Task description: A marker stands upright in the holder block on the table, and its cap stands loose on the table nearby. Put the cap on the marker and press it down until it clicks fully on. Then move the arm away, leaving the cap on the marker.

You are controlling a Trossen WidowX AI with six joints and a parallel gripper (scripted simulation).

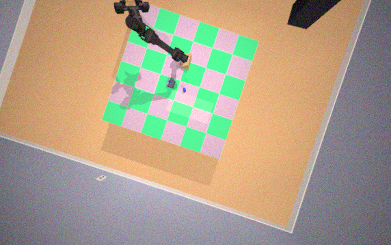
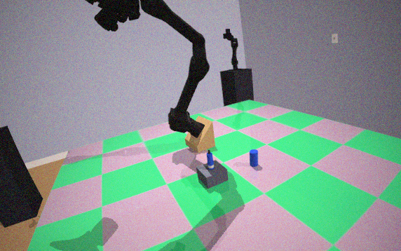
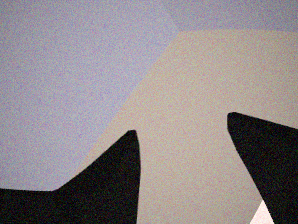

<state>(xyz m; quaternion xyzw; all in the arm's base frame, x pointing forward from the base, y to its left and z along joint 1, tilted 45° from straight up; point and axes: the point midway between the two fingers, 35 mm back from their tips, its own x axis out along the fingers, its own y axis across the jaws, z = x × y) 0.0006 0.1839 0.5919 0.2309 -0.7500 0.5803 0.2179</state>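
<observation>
My gripper tip is 60 cm above the blue cap, 36 cm to the right of it and 32 cm short of it.
</observation>
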